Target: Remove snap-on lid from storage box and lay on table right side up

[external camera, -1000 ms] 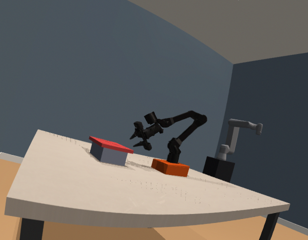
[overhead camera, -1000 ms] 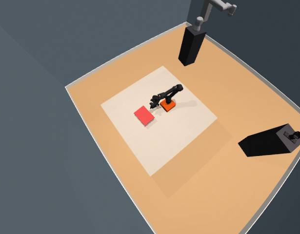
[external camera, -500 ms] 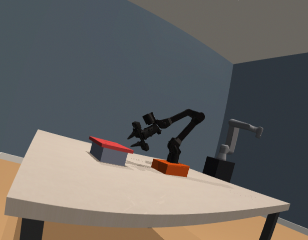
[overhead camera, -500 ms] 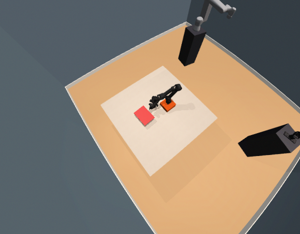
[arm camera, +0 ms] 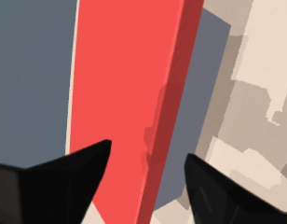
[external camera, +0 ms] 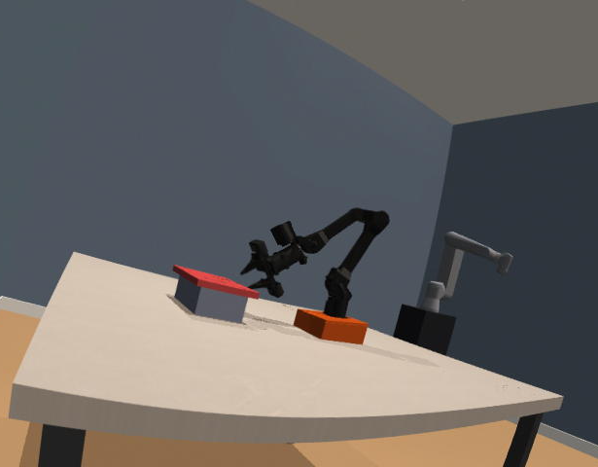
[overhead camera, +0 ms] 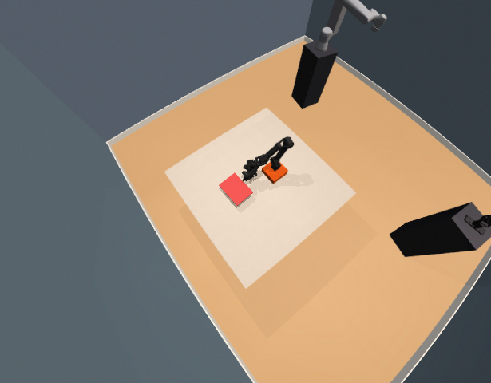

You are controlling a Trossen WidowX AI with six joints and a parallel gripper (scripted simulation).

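Right now the red lid is 10 cm ahead of my gripper tip, 2 cm to the left of it and 2 cm below it. Also, from my gripper tip: grey-blue storage box (10 cm ahead, 2 cm to the left, 6 cm below).
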